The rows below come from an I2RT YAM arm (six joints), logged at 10 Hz.
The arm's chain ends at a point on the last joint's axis. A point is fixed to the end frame.
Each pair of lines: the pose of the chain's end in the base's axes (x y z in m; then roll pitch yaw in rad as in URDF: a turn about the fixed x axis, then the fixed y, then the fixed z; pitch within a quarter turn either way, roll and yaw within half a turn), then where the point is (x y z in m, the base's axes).
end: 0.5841 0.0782 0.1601 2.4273 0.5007 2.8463
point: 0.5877 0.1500 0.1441
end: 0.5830 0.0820 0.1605 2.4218 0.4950 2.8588
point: 0.5855 0.1540 0.1449
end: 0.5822 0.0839 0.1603 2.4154 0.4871 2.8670
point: 0.5838 0.1560 0.1453
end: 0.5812 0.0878 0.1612 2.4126 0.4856 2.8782
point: 0.5818 0.1600 0.1464
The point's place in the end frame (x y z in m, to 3 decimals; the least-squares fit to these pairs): 0.023 0.049 0.050
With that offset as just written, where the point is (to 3 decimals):
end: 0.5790 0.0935 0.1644 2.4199 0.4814 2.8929
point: 0.579 0.166 0.149
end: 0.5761 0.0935 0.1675 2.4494 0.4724 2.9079
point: 0.575 0.165 0.151
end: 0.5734 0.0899 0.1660 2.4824 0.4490 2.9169
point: 0.573 0.161 0.147
